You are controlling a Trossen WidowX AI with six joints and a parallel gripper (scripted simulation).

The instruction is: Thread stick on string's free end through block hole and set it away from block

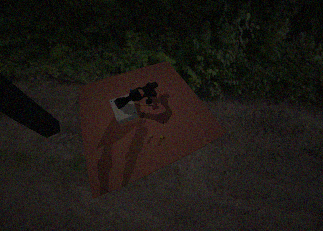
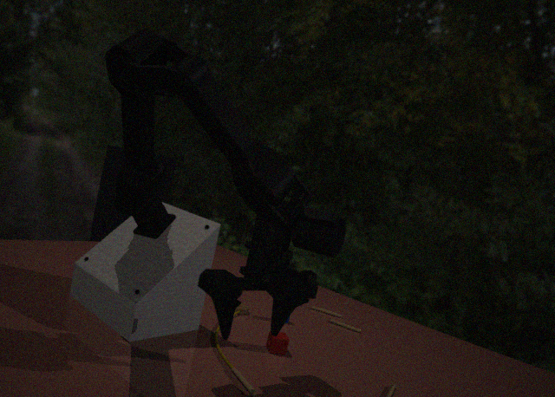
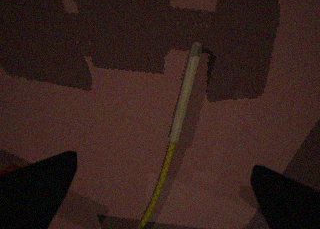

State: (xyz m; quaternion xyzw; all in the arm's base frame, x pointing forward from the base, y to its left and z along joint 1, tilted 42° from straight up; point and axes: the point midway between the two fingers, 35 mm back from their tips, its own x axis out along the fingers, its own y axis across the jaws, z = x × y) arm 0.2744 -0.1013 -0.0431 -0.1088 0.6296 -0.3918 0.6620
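Now: gripper tip 1 cm short of the thin wooden stick, 1 cm to the left of it and 6 cm above it. Round my gripper tip: flat piece (17 cm behind, 24 cm to the left, 6 cm below); then small red block (2 cm behind, 13 cm to the left, 5 cm below).
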